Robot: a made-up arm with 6 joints. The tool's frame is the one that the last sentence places.
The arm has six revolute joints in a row. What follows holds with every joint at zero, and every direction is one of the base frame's.
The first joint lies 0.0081 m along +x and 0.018 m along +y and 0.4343 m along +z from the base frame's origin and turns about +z.
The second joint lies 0.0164 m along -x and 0.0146 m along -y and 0.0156 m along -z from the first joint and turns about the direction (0, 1, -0.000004).
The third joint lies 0.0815 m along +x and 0.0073 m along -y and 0.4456 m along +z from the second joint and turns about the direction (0, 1, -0.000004).
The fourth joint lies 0.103 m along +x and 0.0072 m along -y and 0.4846 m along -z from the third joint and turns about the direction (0, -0.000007, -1).
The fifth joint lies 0.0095 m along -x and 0.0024 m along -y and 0.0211 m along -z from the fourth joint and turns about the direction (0, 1, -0.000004).
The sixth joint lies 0.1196 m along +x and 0.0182 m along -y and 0.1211 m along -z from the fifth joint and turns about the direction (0, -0.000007, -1).
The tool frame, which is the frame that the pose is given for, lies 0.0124 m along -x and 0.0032 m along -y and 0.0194 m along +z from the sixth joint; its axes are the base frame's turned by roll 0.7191, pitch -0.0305 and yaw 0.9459 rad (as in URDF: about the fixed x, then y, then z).
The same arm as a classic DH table. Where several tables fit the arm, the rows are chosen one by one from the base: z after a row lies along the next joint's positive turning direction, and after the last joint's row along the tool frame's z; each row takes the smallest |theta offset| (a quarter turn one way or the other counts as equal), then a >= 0, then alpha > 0; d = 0 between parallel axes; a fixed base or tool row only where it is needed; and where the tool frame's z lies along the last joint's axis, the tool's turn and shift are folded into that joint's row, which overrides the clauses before.
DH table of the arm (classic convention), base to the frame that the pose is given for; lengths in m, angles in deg. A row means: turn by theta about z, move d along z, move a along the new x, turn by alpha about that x. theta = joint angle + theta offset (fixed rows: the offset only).
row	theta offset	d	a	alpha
base (fixed)	65.77	0.0000	0.0197	0.00
joint 1	-65.77	0.4187	-0.0164	-90.00
joint 2	-79.64	0.0000	0.4530	0.00
joint 3	79.64	-0.0291	0.1030	-90.00
joint 4	0.00	0.5057	-0.0095	90.00
joint 5	0.00	-0.0206	0.1196	-90.00
joint 6	-52.20	0.0928	-0.0101	-138.77
tool (fixed)	2.65	-0.0119	0.0000	0.00

